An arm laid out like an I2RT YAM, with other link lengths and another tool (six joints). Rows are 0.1 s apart.
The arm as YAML. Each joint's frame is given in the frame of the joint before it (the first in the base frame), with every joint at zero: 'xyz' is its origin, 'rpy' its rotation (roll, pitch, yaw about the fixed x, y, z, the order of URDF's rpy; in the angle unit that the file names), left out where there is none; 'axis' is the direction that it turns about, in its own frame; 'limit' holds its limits. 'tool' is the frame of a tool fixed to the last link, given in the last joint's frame.
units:
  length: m
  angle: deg
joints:
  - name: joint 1
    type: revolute
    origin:
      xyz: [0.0, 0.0, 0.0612]
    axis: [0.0, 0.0, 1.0]
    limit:
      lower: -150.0
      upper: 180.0
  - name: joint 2
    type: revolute
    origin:
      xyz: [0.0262, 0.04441, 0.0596]
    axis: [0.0, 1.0, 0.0]
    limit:
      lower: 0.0
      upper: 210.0
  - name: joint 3
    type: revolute
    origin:
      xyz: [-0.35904, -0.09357, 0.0]
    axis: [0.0, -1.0, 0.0]
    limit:
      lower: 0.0
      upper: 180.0
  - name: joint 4
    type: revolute
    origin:
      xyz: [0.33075, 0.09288, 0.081]
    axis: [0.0, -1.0, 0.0]
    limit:
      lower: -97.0
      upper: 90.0
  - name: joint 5
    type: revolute
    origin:
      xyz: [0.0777, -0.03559, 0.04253]
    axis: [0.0, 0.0, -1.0]
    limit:
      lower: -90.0
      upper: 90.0
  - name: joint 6
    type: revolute
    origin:
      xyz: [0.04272, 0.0, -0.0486]
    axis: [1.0, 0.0, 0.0]
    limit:
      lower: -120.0
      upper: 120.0
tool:
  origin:
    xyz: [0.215, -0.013, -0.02]
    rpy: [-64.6, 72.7, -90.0]
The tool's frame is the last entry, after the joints.
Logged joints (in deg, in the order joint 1, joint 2, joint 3, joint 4, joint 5, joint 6), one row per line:
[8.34 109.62 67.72 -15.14 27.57 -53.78]
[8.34 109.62 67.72 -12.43 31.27 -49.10]
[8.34 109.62 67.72 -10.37 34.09 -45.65]
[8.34 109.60 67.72 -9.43 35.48 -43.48]
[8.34 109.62 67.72 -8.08 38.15 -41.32]
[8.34 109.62 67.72 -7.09 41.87 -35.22]
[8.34 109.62 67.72 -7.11 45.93 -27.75]
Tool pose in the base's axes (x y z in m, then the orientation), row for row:
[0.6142 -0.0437 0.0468 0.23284 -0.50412 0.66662 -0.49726]
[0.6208 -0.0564 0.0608 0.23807 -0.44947 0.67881 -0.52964]
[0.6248 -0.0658 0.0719 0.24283 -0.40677 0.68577 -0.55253]
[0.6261 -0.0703 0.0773 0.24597 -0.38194 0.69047 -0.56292]
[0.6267 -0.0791 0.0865 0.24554 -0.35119 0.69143 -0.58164]
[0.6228 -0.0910 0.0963 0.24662 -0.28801 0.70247 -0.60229]
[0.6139 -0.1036 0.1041 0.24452 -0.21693 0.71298 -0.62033]
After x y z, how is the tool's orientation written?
As a quaternion, w x y z.
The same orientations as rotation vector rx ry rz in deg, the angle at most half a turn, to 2 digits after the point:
[-79.35 104.92 -78.27]
[-70.55 106.55 -83.14]
[-63.69 107.38 -86.51]
[-59.71 107.94 -88.00]
[-54.91 108.11 -90.94]
[-45.01 109.78 -94.12]
[-33.94 111.54 -97.05]

